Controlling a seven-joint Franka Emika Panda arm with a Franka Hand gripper.
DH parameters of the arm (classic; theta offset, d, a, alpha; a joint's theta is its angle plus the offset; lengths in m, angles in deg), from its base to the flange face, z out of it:
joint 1: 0 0.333 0 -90
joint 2: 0 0 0 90
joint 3: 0 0.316 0.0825 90
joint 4: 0 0 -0.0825 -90
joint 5: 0 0.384 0 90
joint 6: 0 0 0.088 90
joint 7: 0 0.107 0 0
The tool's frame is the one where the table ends.
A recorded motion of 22 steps. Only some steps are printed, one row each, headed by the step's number.
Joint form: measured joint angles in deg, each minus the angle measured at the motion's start. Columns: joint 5, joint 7, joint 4, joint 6, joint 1, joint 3, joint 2.
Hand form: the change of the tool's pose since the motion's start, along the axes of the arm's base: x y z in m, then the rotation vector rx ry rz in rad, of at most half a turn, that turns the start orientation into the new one. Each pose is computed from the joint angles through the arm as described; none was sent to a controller.
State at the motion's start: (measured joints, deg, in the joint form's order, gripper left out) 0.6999 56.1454 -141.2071 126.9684 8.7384 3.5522 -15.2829
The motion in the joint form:
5: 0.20 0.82 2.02 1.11 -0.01 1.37 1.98
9: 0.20 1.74 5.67 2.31 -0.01 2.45 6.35
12: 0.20 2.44 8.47 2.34 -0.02 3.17 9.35
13: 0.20 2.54 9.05 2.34 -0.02 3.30 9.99
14: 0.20 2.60 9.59 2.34 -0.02 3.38 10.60
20: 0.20 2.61 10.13 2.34 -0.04 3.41 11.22
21: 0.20 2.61 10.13 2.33 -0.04 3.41 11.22
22: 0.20 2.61 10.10 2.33 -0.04 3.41 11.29
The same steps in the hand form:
5: 0.0107 0.0137 0.0018 0.0041 -0.0194 0.0074
9: 0.0315 0.0282 -0.0034 0.0100 -0.0267 0.0111
12: 0.0454 0.0383 -0.0070 0.0138 -0.0228 0.0118
13: 0.0483 0.0403 -0.0081 0.0147 -0.0215 0.0124
14: 0.0511 0.0418 -0.0092 0.0156 -0.0201 0.0128
20: 0.0540 0.0426 -0.0104 0.0164 -0.0185 0.0129
21: 0.0540 0.0426 -0.0104 0.0164 -0.0183 0.0129
22: 0.0540 0.0426 -0.0112 0.0161 -0.0166 0.0129

